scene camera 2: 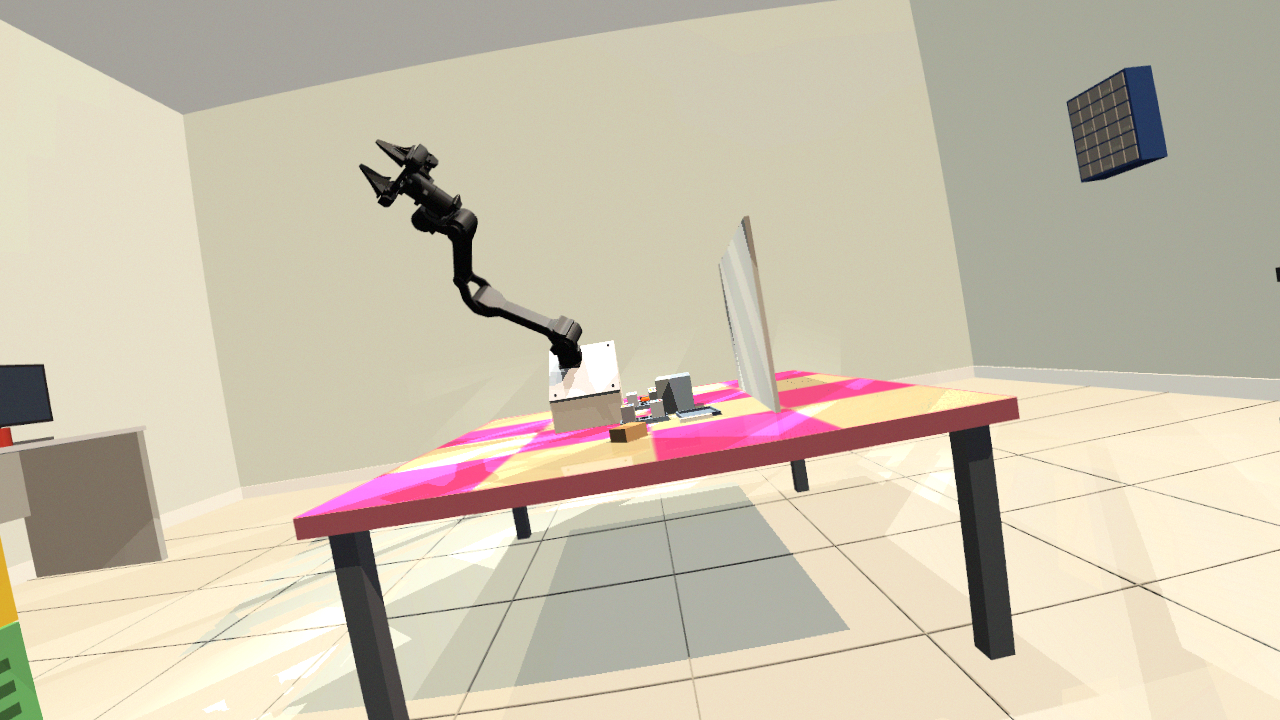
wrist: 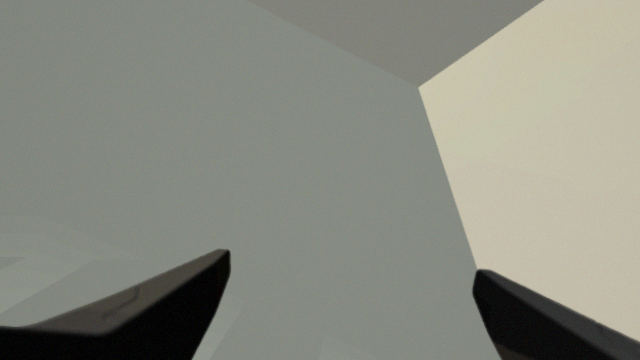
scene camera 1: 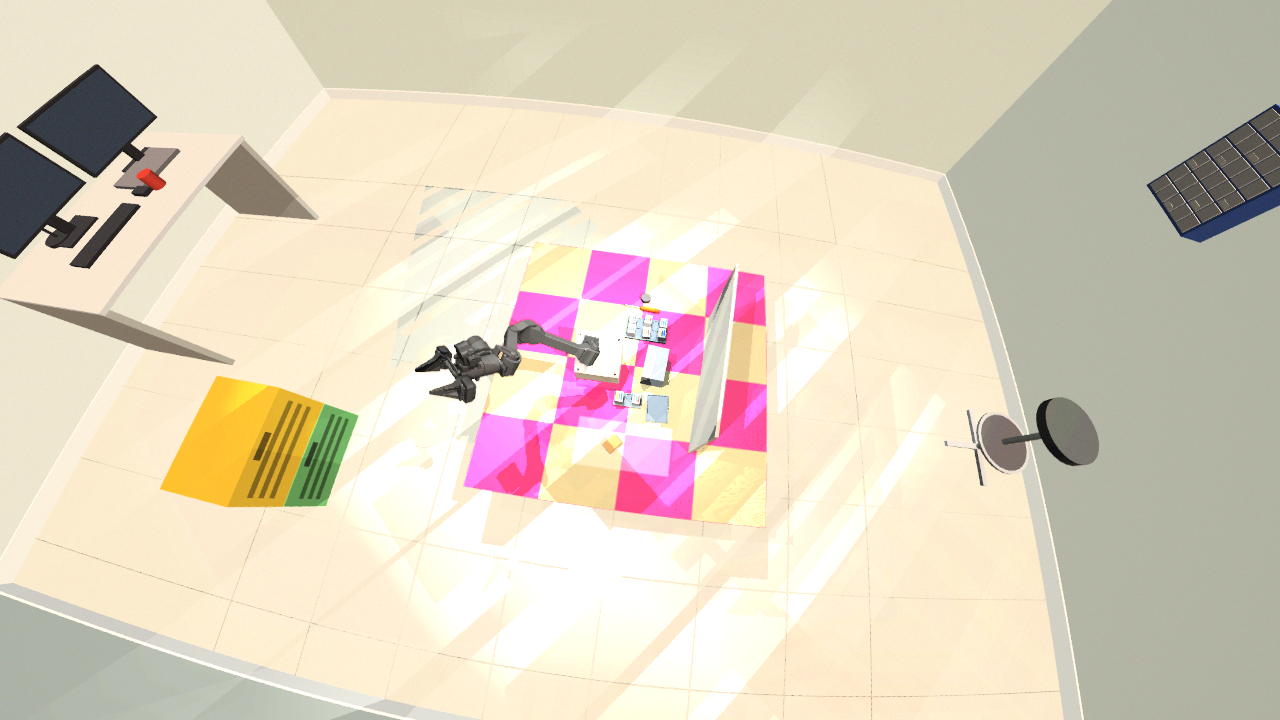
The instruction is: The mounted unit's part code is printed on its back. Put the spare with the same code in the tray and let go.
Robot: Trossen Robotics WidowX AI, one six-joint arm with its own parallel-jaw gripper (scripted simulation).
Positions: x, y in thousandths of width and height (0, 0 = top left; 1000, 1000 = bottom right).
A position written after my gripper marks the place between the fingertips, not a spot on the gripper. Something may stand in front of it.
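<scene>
There's a grey mounted unit (scene camera 2: 528, 542) here, with a grey panel (scene camera 2: 577, 373) as well. In scene camera 1 you get the unit (scene camera 1: 511, 519) again, and the panel (scene camera 1: 552, 590) too. As for my gripper (scene camera 2: 287, 213), it's open and holding nothing. The wrist view also shows my gripper (wrist: 548, 751), and scene camera 1 shows the gripper (scene camera 1: 329, 530) as well.
</scene>
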